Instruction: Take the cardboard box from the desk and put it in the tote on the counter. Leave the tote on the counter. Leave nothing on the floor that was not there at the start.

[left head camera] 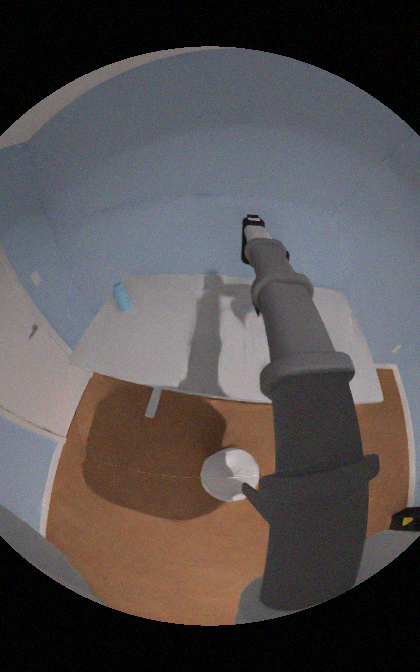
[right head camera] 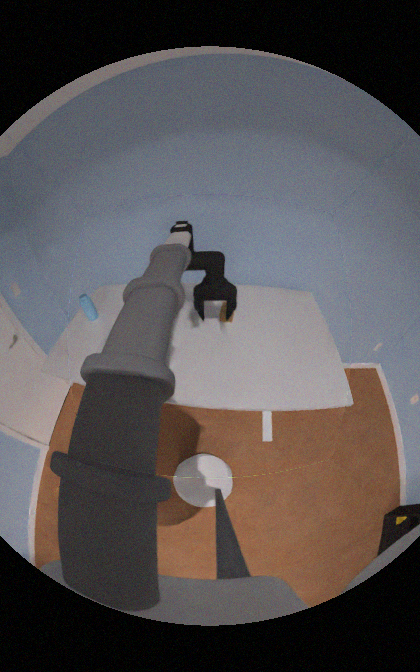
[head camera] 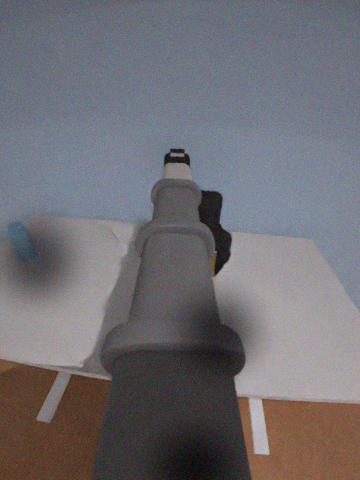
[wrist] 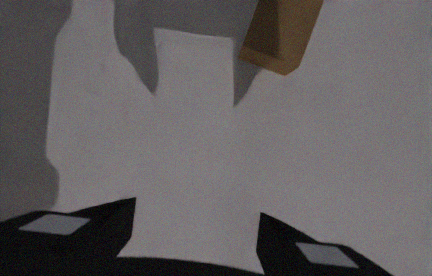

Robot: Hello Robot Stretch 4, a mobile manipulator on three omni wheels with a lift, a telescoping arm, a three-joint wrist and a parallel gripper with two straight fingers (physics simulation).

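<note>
The brown cardboard box lies on the white desk. In the head camera view a sliver of it shows beside the arm; in the right head view it is partly behind the gripper's right finger. In the wrist view it is at the top, right of the middle, with a shadow across it. My gripper is open and empty, above the desk, with the box beyond its fingertips and to the right in the wrist view. The tote and the counter do not show.
A blue cylinder stands or lies at the desk's left back. A white round object is on the wooden floor before the desk. A black object with a yellow mark is at the right. Blue walls stand behind.
</note>
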